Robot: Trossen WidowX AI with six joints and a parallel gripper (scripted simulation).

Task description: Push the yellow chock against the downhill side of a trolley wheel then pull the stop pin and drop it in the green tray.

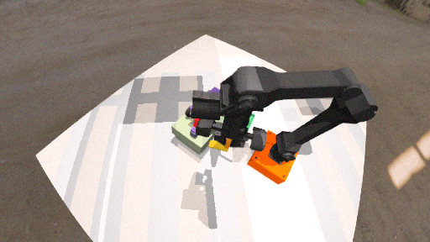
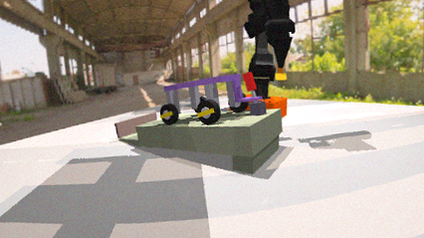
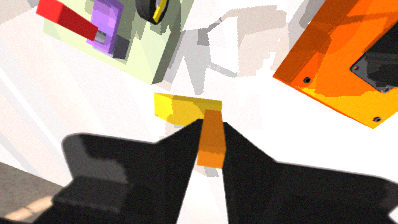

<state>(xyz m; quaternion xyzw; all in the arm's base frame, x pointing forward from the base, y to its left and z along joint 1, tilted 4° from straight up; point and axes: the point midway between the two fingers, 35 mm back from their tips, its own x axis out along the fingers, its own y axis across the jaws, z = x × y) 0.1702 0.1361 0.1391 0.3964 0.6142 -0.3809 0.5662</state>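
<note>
My gripper tip is 20 mm short of the yellow chock, 10 mm to the right of it and 10 mm above it. From my gripper tip the other things lie so: red-headed stop pin (140 mm ahead, 40 mm below); purple trolley (160 mm ahead, 110 mm to the right, 60 mm below); grey-green ramp (160 mm ahead, 130 mm below, 120 mm to the right).
</note>
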